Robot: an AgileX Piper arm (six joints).
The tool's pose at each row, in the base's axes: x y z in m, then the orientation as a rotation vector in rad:
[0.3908, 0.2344, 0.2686, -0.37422, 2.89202, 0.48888]
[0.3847, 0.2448, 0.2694, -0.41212, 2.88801, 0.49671]
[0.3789, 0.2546, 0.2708, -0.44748, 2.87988, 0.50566]
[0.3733, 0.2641, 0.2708, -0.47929, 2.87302, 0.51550]
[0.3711, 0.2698, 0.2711, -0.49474, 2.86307, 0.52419]
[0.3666, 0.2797, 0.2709, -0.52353, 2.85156, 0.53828]
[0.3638, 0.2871, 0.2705, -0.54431, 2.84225, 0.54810]
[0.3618, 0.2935, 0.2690, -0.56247, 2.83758, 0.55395]
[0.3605, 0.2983, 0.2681, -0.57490, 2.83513, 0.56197]
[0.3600, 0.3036, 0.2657, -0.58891, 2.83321, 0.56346]
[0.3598, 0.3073, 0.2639, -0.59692, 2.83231, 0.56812]
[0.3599, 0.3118, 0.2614, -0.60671, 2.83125, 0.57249]
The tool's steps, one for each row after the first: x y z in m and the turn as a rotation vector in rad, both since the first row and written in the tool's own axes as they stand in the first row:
[0.0034, 0.0114, 0.0020, -0.00822, 0.00551, -0.02432]
[0.0065, 0.0224, 0.0033, -0.01704, 0.00700, -0.04785]
[0.0098, 0.0326, 0.0058, -0.02623, 0.00928, -0.06869]
[0.0106, 0.0385, 0.0071, -0.03339, 0.00453, -0.08013]
[0.0128, 0.0488, 0.0101, -0.04534, 0.00248, -0.09983]
[0.0139, 0.0562, 0.0126, -0.05379, 0.00025, -0.11435]
[0.0148, 0.0621, 0.0159, -0.05930, 0.00149, -0.12636]
[0.0152, 0.0666, 0.0183, -0.06580, 0.00346, -0.13397]
[0.0151, 0.0709, 0.0222, -0.06799, 0.00587, -0.14304]
[0.0148, 0.0738, 0.0252, -0.07183, 0.00781, -0.14779]
[0.0143, 0.0771, 0.0290, -0.07561, 0.01013, -0.15370]

